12 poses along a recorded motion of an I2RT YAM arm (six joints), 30 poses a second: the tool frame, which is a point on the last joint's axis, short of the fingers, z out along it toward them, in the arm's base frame.
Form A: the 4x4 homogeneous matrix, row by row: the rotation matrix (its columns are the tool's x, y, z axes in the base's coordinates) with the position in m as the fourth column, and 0 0 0 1 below. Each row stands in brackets.
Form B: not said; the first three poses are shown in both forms.
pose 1, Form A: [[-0.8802 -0.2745 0.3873 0.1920], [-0.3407 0.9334 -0.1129 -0.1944], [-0.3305 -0.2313 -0.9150 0.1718], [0 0 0 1]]
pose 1, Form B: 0.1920 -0.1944 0.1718 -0.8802 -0.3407 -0.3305 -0.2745 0.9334 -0.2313
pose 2, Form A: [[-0.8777 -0.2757 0.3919 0.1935], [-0.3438 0.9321 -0.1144 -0.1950], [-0.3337 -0.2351 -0.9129 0.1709], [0 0 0 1]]
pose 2, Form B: 0.1935 -0.1950 0.1709 -0.8777 -0.3438 -0.3337 -0.2757 0.9321 -0.2351
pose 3, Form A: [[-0.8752 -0.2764 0.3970 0.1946], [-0.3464 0.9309 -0.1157 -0.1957], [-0.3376 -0.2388 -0.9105 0.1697], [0 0 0 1]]
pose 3, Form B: 0.1946 -0.1957 0.1697 -0.8752 -0.3464 -0.3376 -0.2764 0.9309 -0.2388
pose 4, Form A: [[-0.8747 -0.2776 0.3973 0.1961], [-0.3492 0.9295 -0.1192 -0.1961], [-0.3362 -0.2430 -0.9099 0.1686], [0 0 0 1]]
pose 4, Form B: 0.1961 -0.1961 0.1686 -0.8747 -0.3492 -0.3362 -0.2776 0.9295 -0.2430
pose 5, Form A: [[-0.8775 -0.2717 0.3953 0.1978], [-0.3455 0.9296 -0.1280 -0.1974], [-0.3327 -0.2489 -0.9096 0.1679], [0 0 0 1]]
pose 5, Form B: 0.1978 -0.1974 0.1679 -0.8775 -0.3455 -0.3327 -0.2717 0.9296 -0.2489
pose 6, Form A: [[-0.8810 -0.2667 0.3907 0.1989], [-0.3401 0.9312 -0.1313 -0.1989], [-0.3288 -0.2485 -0.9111 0.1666], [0 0 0 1]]
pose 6, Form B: 0.1989 -0.1989 0.1666 -0.8810 -0.3401 -0.3288 -0.2667 0.9312 -0.2485
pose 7, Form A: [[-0.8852 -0.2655 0.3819 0.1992], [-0.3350 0.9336 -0.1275 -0.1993], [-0.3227 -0.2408 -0.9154 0.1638], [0 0 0 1]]
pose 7, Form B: 0.1992 -0.1993 0.1638 -0.8852 -0.3350 -0.3227 -0.2655 0.9336 -0.2408
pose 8, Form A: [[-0.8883 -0.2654 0.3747 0.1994], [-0.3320 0.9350 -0.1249 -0.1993], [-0.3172 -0.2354 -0.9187 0.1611], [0 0 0 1]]
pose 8, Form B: 0.1994 -0.1993 0.1611 -0.8883 -0.3320 -0.3172 -0.2654 0.9350 -0.2354
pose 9, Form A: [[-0.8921 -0.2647 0.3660 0.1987], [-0.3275 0.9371 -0.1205 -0.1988], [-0.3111 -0.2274 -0.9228 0.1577], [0 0 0 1]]
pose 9, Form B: 0.1987 -0.1988 0.1577 -0.8921 -0.3275 -0.3111 -0.2647 0.9371 -0.2274
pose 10, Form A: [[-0.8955 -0.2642 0.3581 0.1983], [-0.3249 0.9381 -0.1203 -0.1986], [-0.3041 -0.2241 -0.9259 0.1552], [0 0 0 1]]
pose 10, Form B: 0.1983 -0.1986 0.1552 -0.8955 -0.3249 -0.3041 -0.2642 0.9381 -0.2241
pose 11, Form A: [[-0.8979 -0.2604 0.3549 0.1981], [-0.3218 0.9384 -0.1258 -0.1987], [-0.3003 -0.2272 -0.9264 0.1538], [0 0 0 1]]
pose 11, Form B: 0.1981 -0.1987 0.1538 -0.8979 -0.3218 -0.3003 -0.2604 0.9384 -0.2272
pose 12, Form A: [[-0.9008 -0.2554 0.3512 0.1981], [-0.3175 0.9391 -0.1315 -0.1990], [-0.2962 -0.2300 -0.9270 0.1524], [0 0 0 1]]
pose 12, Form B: 0.1981 -0.1990 0.1524 -0.9008 -0.3175 -0.2962 -0.2554 0.9391 -0.2300
